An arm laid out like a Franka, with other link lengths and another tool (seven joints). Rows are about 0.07 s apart.
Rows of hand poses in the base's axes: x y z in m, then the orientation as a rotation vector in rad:
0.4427, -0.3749, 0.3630, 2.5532, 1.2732, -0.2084
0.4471, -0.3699, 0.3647, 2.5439, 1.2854, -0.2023
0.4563, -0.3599, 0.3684, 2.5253, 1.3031, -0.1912
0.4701, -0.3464, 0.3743, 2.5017, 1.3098, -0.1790
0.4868, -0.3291, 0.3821, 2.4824, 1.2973, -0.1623
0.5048, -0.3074, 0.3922, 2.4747, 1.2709, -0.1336
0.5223, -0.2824, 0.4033, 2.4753, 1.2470, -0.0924
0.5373, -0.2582, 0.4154, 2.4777, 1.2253, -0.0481
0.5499, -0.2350, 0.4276, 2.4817, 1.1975, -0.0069
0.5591, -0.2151, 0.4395, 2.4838, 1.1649, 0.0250
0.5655, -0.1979, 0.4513, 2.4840, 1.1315, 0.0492
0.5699, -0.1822, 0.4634, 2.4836, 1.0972, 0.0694
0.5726, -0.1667, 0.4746, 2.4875, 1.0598, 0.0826
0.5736, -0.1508, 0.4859, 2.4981, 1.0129, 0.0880
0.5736, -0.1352, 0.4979, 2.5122, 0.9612, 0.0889
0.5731, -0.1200, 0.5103, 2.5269, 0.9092, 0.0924
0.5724, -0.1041, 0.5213, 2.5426, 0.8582, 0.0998
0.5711, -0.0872, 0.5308, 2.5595, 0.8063, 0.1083
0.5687, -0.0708, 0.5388, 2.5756, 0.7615, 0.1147
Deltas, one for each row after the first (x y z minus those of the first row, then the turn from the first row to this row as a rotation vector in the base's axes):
0.0044, 0.0050, 0.0017, -0.0011, -0.0034, 0.0111
0.0136, 0.0150, 0.0054, -0.0060, -0.0113, 0.0294
0.0274, 0.0285, 0.0113, -0.0192, -0.0245, 0.0434
0.0441, 0.0458, 0.0191, -0.0357, -0.0448, 0.0451
0.0621, 0.0675, 0.0292, -0.0453, -0.0732, 0.0354
0.0796, 0.0925, 0.0403, -0.0431, -0.1064, 0.0252
0.0946, 0.1167, 0.0524, -0.0370, -0.1402, 0.0158
0.1072, 0.1399, 0.0646, -0.0322, -0.1730, 0.0018
0.1164, 0.1598, 0.0765, -0.0331, -0.2019, -0.0155
0.1228, 0.1770, 0.0883, -0.0378, -0.2267, -0.0336
0.1272, 0.1927, 0.1004, -0.0441, -0.2493, -0.0526
0.1299, 0.2082, 0.1116, -0.0500, -0.2668, -0.0759
0.1309, 0.2241, 0.1229, -0.0559, -0.2794, -0.1085
0.1309, 0.2397, 0.1349, -0.0615, -0.2888, -0.1461
0.1304, 0.2549, 0.1473, -0.0649, -0.2992, -0.1840
0.1297, 0.2708, 0.1583, -0.0650, -0.3111, -0.2213
0.1284, 0.2877, 0.1678, -0.0631, -0.3230, -0.2596
0.1260, 0.3041, 0.1758, -0.0598, -0.3317, -0.2934

